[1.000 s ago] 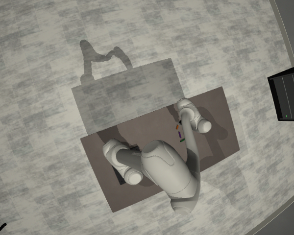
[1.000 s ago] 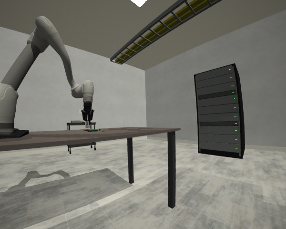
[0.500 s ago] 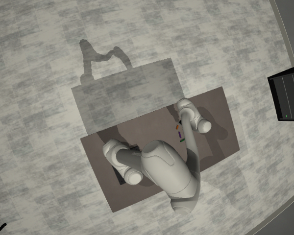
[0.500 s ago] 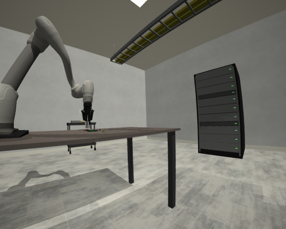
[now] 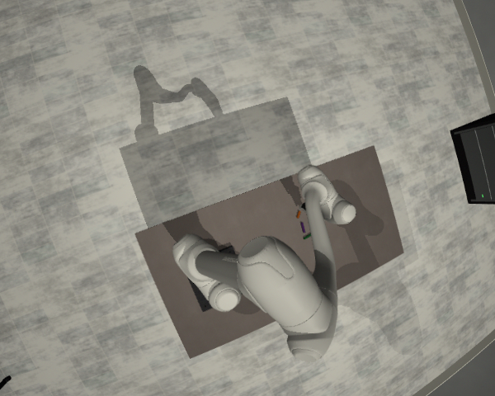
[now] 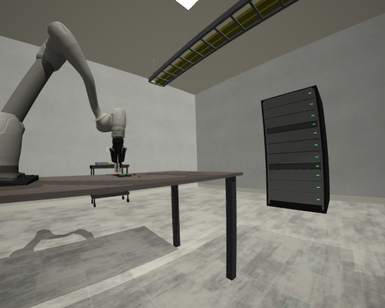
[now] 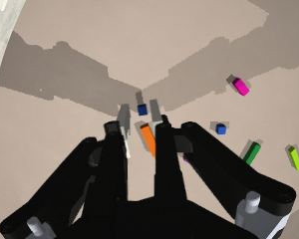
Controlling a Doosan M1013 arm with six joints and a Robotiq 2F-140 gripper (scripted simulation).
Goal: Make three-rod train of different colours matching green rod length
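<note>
The orange rod lies 50 mm below my hand, 30 mm to the right of it and 30 mm behind it. Round my hand: magenta rod (90 mm to the right, 80 mm ahead, 50 mm below); purple rod (110 mm to the right, 50 mm below, 30 mm behind); green rod (170 mm to the right, 50 mm below, 10 mm behind).
</note>
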